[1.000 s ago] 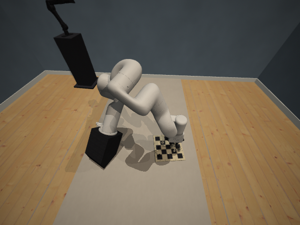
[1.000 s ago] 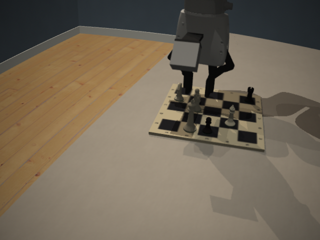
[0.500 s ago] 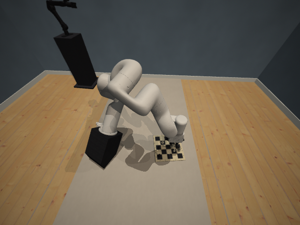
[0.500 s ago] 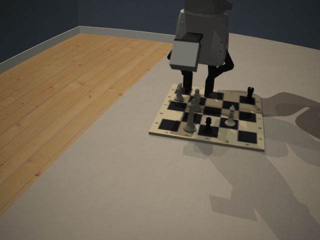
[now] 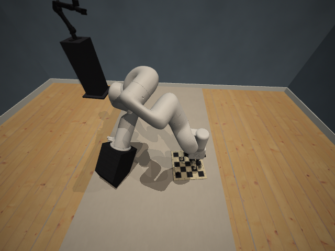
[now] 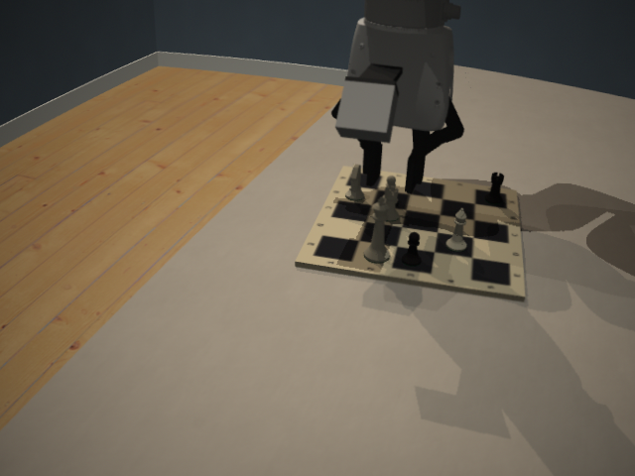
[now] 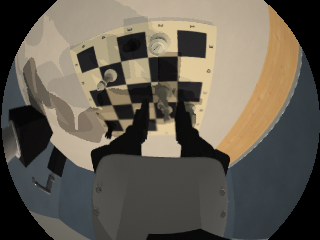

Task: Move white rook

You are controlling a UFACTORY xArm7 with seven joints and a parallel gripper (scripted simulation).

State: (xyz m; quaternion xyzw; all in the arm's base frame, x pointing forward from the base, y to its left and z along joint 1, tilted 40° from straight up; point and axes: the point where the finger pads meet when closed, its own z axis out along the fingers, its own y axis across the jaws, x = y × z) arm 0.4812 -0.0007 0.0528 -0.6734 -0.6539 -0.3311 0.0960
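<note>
Right now my hand is 40 mm above the white rook. From my hand the other things lie so: tall white piece 80 mm to the left, 30 mm below, 10 mm behind; then white pawn 50 mm below, 30 mm to the right, 10 mm ahead; then chessboard 60 mm below, 30 mm behind, 10 mm to the right.
</note>
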